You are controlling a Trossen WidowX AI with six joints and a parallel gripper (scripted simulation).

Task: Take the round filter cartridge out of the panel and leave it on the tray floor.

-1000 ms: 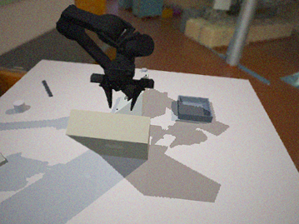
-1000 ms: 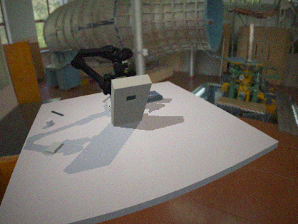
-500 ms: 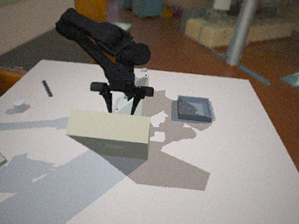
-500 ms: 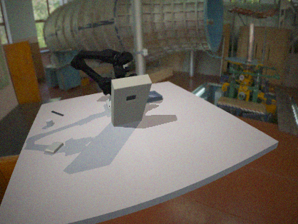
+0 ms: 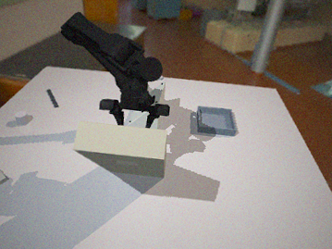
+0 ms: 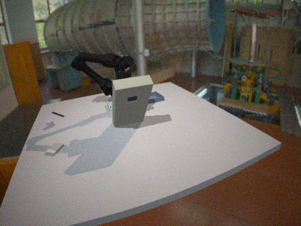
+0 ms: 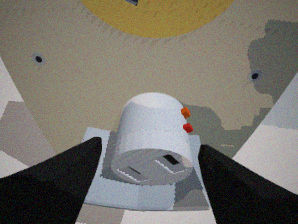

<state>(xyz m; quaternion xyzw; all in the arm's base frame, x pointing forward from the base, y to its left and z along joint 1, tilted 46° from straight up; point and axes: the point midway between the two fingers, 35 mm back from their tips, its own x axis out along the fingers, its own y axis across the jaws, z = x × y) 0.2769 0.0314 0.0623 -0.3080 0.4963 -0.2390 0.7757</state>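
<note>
My gripper tip is right at the round filter cartridge. From my gripper tip the other things lie so: service panel: 40 mm ahead, 20 mm below; pale flat block: 60 mm ahead, 440 mm to the right, 170 mm below; tray: 330 mm behind, 310 mm to the left, 160 mm below.
</note>
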